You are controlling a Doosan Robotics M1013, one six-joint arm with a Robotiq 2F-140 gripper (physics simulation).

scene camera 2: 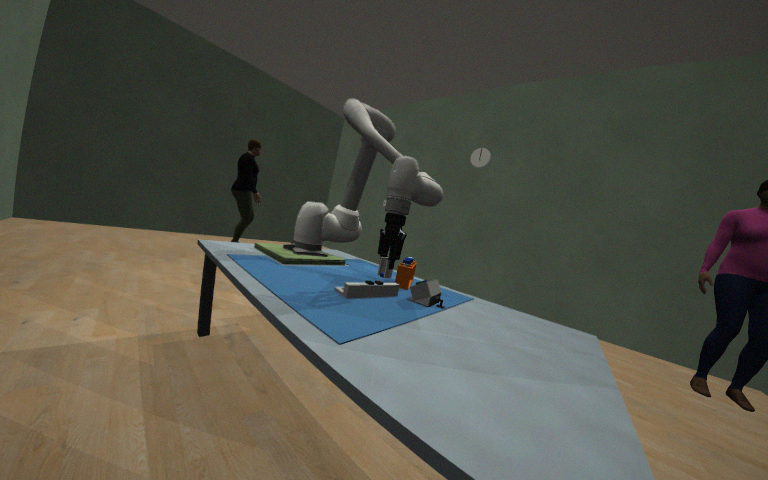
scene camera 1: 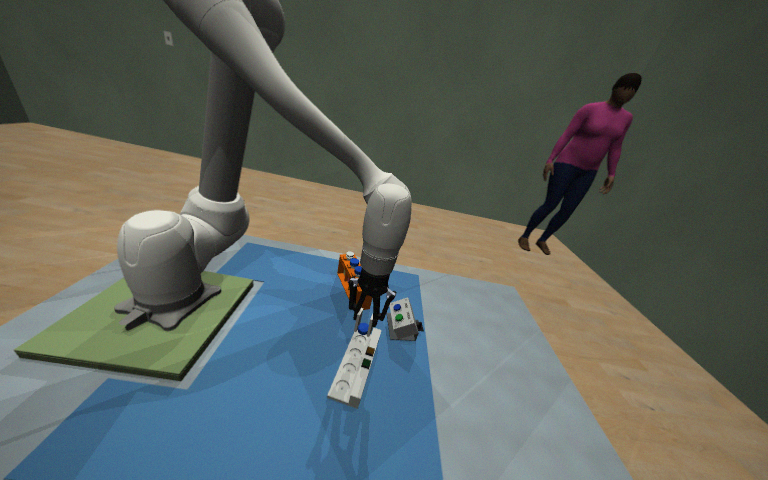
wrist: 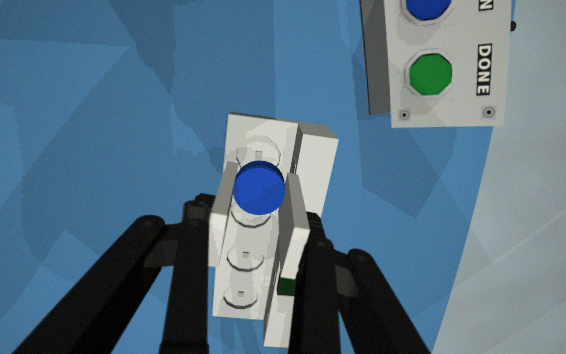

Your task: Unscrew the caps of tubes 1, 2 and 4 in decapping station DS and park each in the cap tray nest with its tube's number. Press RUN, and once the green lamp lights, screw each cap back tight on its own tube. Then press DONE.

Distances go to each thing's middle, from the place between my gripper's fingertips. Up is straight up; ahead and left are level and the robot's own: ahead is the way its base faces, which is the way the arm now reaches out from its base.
Right now my hand is 9 cm short of the green DONE button (wrist: 431, 74) and 9 cm to the right of it. Also, from my hand: grey button box (scene camera 1: 407, 329) (12 cm ahead, 13 cm to the left, 2 cm below).
